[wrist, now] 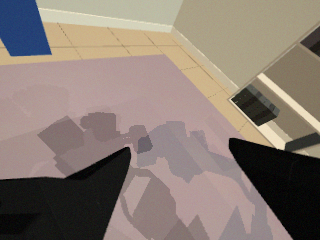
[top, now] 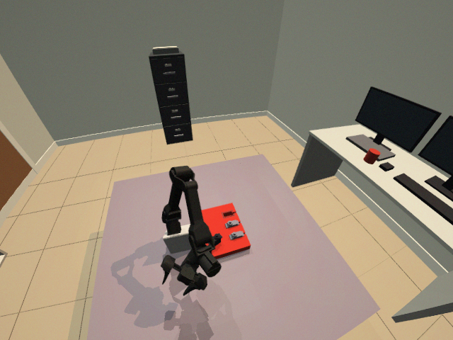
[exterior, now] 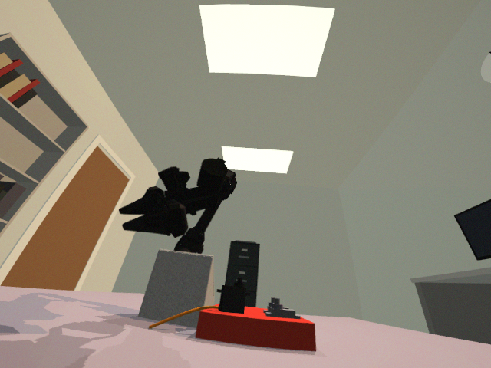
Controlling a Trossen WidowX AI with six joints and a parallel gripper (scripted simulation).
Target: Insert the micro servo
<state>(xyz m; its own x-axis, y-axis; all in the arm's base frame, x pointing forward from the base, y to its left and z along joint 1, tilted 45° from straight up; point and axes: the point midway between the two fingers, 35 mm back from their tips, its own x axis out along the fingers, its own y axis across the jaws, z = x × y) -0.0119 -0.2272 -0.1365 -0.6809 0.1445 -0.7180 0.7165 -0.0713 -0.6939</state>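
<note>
My gripper tip is now 28 cm to the right of the red deck, 24 cm short of it and 16 cm above it.
</note>
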